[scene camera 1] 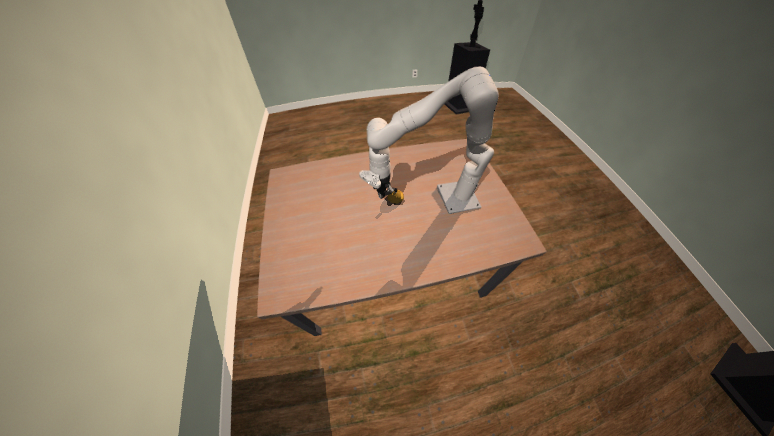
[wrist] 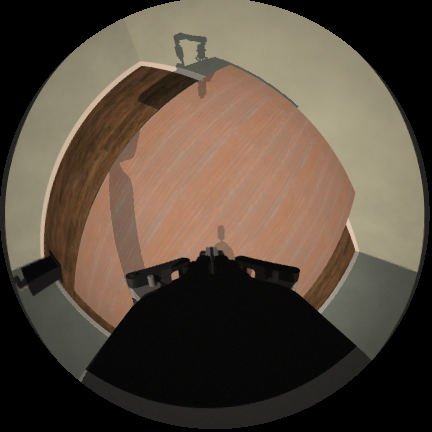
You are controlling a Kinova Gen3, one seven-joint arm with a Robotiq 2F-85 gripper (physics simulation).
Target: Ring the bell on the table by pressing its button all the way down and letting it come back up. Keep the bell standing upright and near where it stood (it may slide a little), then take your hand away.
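Seen in the pictures: gripper, fingertip midpoint: [scene camera 1: 381,197] [wrist: 210,253]; arm's base at its link origin: [scene camera 1: 462,193].
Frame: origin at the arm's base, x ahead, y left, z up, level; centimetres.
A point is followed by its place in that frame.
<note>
The bell [scene camera 1: 394,197] @(x 34.6, y -9.6, z 2.0 cm) is a small yellow dome on the table [scene camera 1: 324,232] @(x 72.3, y -5.4, z -1.7 cm) [wrist: 225,165] @(x 61.4, y 2.6, z -1.6 cm), left of the robot's base. Much of it is in shade, and its button cannot be made out. Its exact tilt is too small to tell. My gripper [scene camera 1: 389,190] @(x 44.5, y -0.6, z 16.4 cm) [wrist: 210,253] @(x 44.5, y -0.6, z 16.4 cm) is shut and empty. It points down, with its fingertips at the bell's upper left edge in the scene view; whether they touch it cannot be told. In the wrist view the bell does not show; the fingers and the gripper body cover the lower middle, and a small rounded shadow with a narrow tip lies just beyond the fingertips.
The arm's white base plate [scene camera 1: 444,198] @(x 10.6, y -0.8, z 0.2 cm) is bolted to the table right of the bell. The arm [scene camera 1: 422,111] @(x 34.6, y 8.4, z 58.3 cm) arches over the table's back part. A black pedestal [scene camera 1: 470,59] stands behind the table, and another dark block [scene camera 1: 750,381] is at the lower right.
</note>
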